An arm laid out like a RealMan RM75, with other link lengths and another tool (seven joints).
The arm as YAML. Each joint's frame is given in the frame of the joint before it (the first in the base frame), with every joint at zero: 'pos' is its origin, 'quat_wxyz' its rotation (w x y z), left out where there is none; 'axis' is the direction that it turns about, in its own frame. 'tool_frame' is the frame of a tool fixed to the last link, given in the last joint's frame.
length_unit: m
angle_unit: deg
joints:
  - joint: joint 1
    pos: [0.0, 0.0, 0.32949]
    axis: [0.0, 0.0, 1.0]
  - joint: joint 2
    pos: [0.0, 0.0, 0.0]
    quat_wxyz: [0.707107, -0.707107, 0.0, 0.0]
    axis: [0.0, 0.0, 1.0]
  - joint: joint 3
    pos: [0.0, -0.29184, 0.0]
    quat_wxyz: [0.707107, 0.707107, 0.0, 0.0]
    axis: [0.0, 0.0, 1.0]
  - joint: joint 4
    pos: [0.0, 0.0, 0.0]
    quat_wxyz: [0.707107, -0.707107, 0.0, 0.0]
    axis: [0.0, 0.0, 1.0]
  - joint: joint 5
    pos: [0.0, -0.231, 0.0]
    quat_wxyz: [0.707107, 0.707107, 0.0, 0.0]
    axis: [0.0, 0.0, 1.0]
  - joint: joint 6
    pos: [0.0, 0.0, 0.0]
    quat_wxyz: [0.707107, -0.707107, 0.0, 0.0]
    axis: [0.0, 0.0, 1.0]
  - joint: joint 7
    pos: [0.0, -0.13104, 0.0]
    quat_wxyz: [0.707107, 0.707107, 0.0, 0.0]
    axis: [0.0, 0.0, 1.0]
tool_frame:
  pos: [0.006, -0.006, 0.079]
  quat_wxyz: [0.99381, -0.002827, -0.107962, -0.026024]
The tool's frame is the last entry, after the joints.
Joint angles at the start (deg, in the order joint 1, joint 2, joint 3, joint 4, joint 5, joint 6, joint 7): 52.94 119.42 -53.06 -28.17 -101.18 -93.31 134.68
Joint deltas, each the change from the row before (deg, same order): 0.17 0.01 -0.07 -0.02 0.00 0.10 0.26; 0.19 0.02 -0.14 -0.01 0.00 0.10 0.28; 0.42 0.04 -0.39 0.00 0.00 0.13 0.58; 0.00 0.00 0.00 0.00 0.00 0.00 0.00; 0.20 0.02 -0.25 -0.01 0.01 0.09 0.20; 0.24 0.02 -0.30 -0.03 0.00 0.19 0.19; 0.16 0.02 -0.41 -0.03 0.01 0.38 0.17; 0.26 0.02 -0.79 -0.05 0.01 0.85 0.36; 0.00 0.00 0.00 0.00 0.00 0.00 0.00; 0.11 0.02 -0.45 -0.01 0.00 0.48 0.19; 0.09 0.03 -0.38 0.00 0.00 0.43 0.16; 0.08 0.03 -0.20 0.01 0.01 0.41 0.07; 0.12 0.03 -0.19 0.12 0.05 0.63 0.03; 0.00 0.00 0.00 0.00 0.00 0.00 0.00; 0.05 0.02 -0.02 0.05 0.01 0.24 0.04
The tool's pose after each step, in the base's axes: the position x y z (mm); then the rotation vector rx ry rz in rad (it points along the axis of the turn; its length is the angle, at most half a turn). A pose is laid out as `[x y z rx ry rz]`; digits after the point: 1 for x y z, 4 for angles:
[91.7 406.6 -30.9 2.3148 -1.3977 -0.9897]
[90.4 406.8 -31.4 2.3145 -1.3995 -0.9846]
[87.7 406.6 -32.8 2.3139 -1.4015 -0.9708]
[87.7 406.6 -32.8 2.3139 -1.4015 -0.9708]
[86.5 406.5 -33.6 2.3154 -1.4007 -0.9638]
[85.0 406.7 -34.6 2.3191 -1.3994 -0.9565]
[84.4 407.2 -36.0 2.3250 -1.4011 -0.9493]
[83.7 408.5 -38.7 2.3369 -1.4074 -0.9366]
[83.7 408.5 -38.7 2.3369 -1.4074 -0.9366]
[83.6 409.1 -40.3 2.3432 -1.4118 -0.9294]
[83.5 409.6 -41.8 2.3485 -1.4159 -0.9235]
[83.3 410.5 -42.9 2.3529 -1.4193 -0.9224]
[83.2 412.1 -44.2 2.3582 -1.4253 -0.9239]
[83.2 412.1 -44.2 2.3582 -1.4253 -0.9239]
[83.0 412.7 -44.7 2.3594 -1.4285 -0.9252]

